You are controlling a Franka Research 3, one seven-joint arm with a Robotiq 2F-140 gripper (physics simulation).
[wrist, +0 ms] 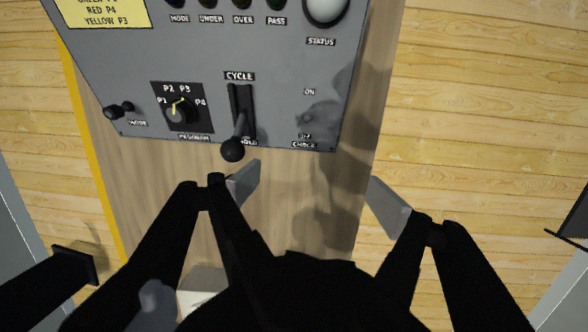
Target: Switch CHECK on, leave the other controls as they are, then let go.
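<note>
The CHECK switch (307,117) is a small toggle at the lower right of the grey panel (200,55), between the ON label (309,92) and the OFF label. It lies in shadow and its tilt is hard to tell. My gripper (313,179) is wide open and empty. Its fingertips are below the panel's lower edge in the view, apart from the switch. The CYCLE lever (232,149) has its black ball at the HOLD end. The PROGRAM knob (179,112) has a yellow mark toward P2 and P3. The MODE switch (115,111) sticks out at the lower left.
The STATUS lamp (326,7) is pale, at the panel's upper right, beside a row of dark lamps. A yellow note (107,14) is at the upper left. The CYCLE ball is close to my left fingertip in the view. A black bar (55,270) shows at the lower left.
</note>
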